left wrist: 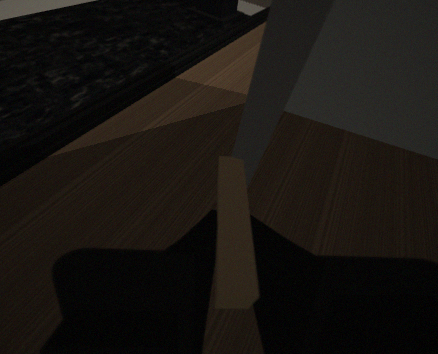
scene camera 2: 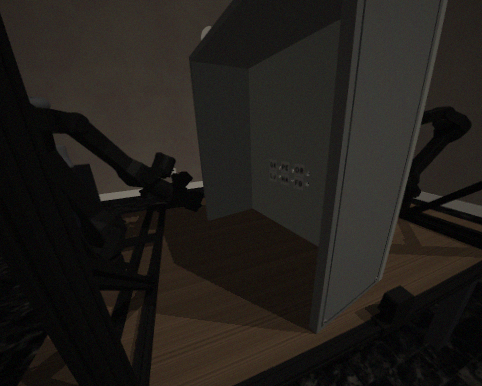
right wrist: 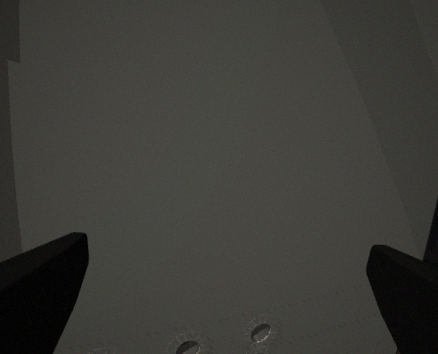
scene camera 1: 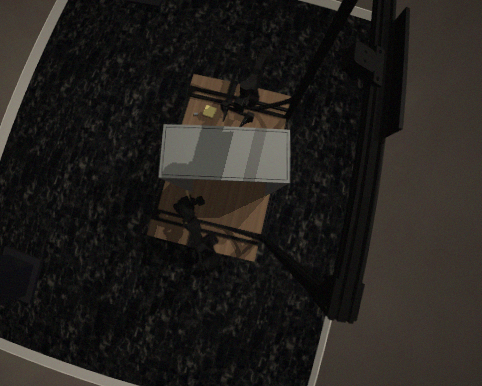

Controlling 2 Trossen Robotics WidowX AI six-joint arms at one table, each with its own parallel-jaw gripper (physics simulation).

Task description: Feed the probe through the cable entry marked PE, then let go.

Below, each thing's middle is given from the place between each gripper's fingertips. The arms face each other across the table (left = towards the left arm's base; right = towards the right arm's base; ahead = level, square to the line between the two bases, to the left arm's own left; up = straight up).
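Tan probe (left wrist: pixel 236 285): 10 mm to the left of my left hand, 20 mm above it. Cabinet roof (scene camera 1: pixel 198 152), from my left hand: 480 mm above, 190 mm to the right, 220 mm behind.
Cabinet roof, from my right hand: 21 cm above, 21 cm to the left, 4 cm behind. Tan probe, from my right hand: 42 cm to the left, 17 cm ahead, 26 cm below.
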